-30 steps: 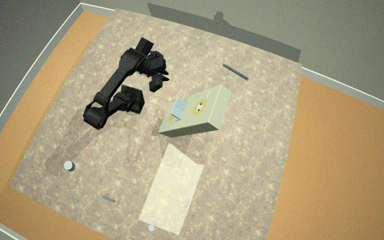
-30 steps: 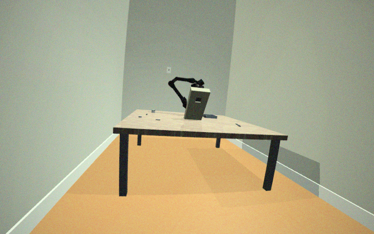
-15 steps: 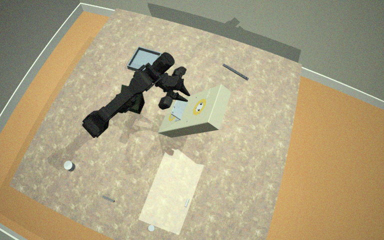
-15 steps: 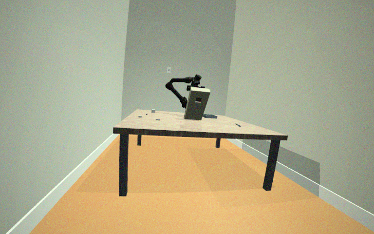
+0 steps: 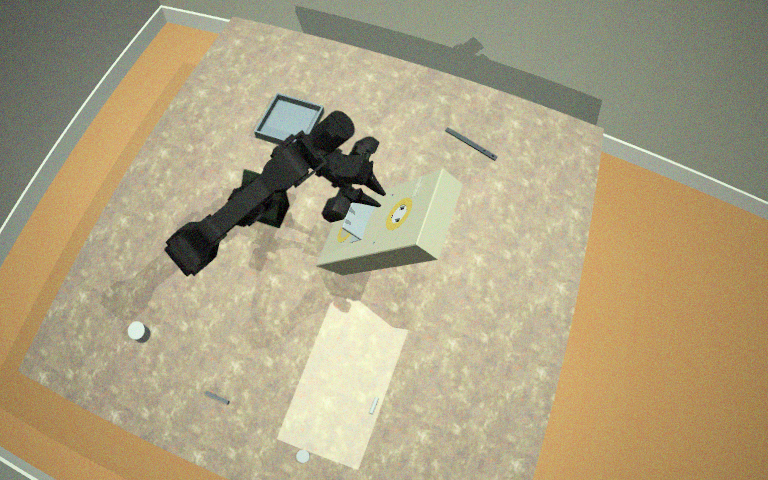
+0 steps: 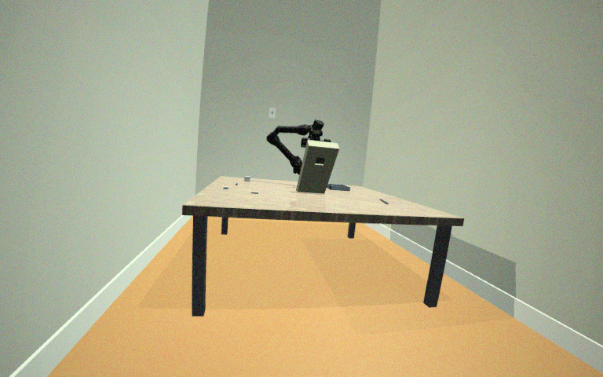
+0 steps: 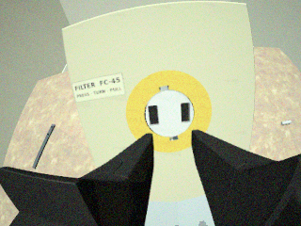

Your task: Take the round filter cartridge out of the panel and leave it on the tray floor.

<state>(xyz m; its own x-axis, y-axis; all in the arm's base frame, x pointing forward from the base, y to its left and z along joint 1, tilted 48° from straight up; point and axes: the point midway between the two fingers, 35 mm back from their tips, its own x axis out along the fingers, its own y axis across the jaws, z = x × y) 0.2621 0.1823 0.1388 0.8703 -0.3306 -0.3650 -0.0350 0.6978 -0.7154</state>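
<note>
The round filter cartridge is 50 mm ahead of my gripper tip and 40 mm below it. The rest, counted from my gripper tip: blue-grey tray: 380 mm behind, 260 mm to the left, 260 mm below; then short dark bar: 500 mm to the right, 270 mm below, 200 mm behind; then beige service panel: 110 mm below, 10 mm ahead.
</note>
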